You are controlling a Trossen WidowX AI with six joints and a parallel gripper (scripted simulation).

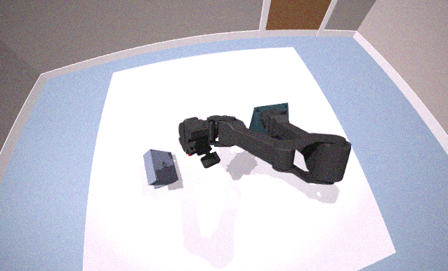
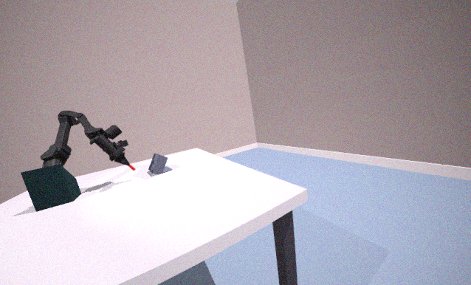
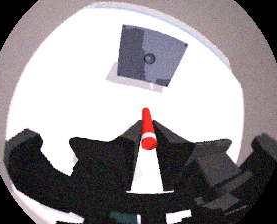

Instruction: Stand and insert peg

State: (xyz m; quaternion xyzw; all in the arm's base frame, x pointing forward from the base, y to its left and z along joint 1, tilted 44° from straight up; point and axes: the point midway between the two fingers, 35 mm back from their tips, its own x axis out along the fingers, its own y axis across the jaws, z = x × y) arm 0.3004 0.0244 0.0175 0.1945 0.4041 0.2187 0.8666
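The grey sloped panel is 15 cm ahead of my gripper tip, 2 cm to the left of it and 4 cm below it. Round my gripper tip: red peg 1 cm behind, 1 cm above.
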